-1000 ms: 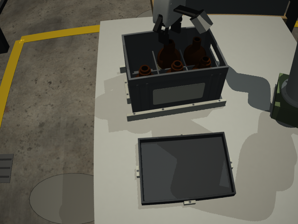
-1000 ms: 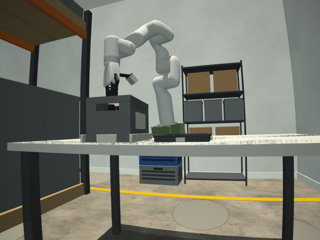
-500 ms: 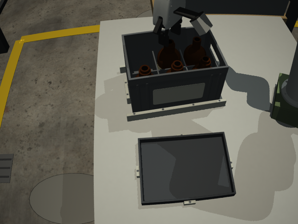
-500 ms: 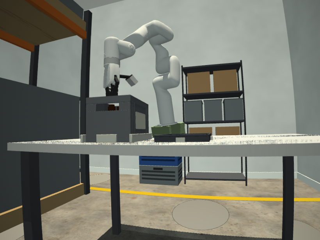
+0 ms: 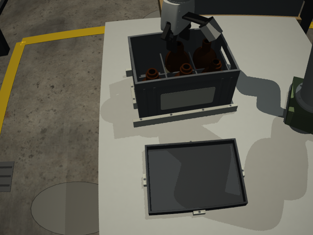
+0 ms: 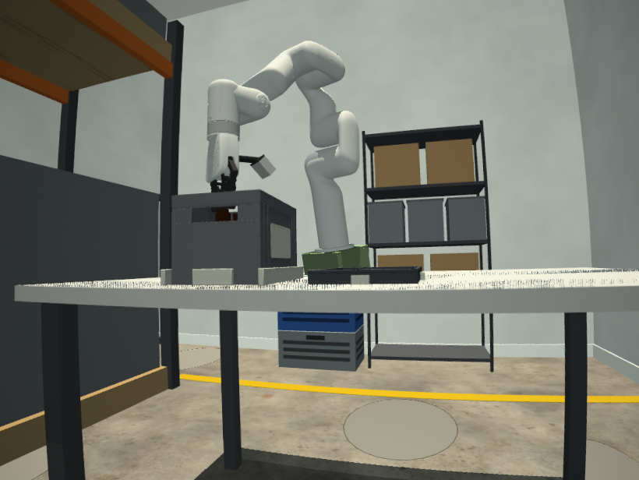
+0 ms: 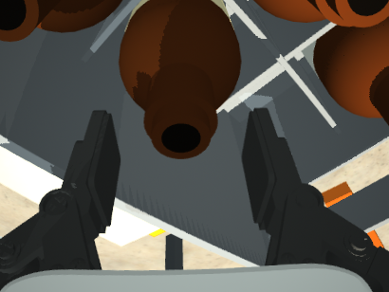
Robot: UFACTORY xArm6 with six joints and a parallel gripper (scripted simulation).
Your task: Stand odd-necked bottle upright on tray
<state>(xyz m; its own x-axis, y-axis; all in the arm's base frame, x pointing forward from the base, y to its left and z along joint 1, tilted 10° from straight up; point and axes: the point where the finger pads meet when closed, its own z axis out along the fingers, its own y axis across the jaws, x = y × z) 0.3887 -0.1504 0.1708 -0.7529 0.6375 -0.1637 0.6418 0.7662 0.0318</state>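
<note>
Right now my hand is 50 mm to the right of the dark crate and 90 mm above it. Round my hand: glass bottle 80 mm behind, 10 mm to the right, 90 mm below; dark tray 10 mm behind, 330 mm to the left, 160 mm below.
</note>
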